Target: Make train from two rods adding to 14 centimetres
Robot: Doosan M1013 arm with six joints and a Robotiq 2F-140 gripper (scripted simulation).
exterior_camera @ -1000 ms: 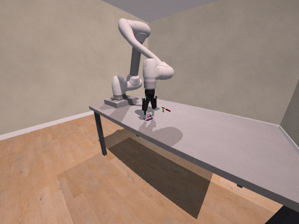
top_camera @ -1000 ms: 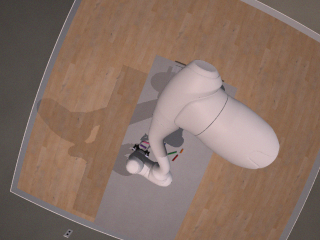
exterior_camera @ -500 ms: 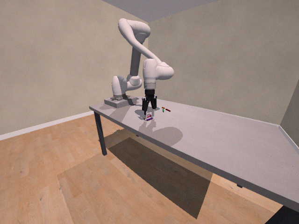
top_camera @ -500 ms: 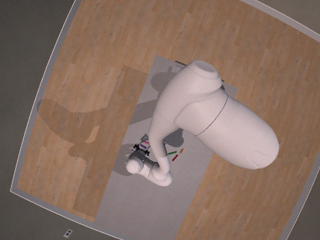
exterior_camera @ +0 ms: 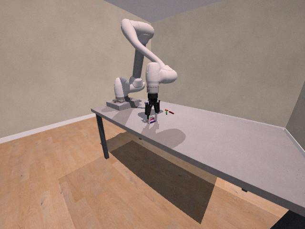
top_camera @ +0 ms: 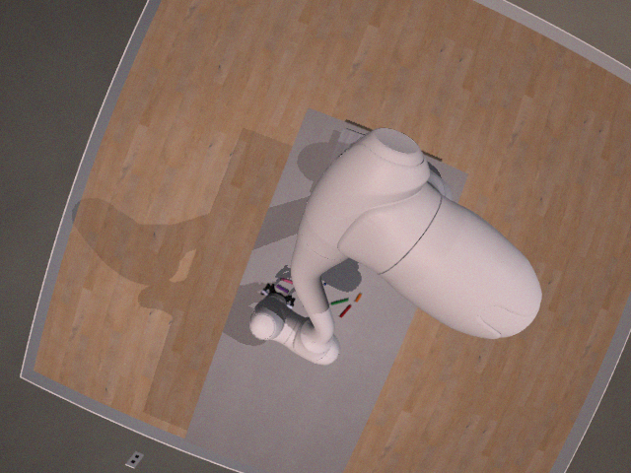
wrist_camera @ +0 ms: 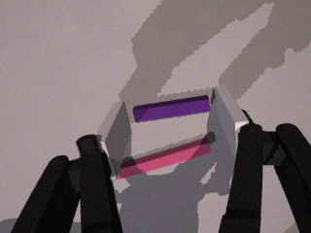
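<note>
My hand is 30 mm above the purple rod. Also, from my hand: pink rod: 40 mm behind, 30 mm to the left, 30 mm below; green rod: 10 mm behind, 260 mm to the left, 30 mm below; small blue rod: 70 mm behind, 180 mm to the left, 30 mm below.
</note>
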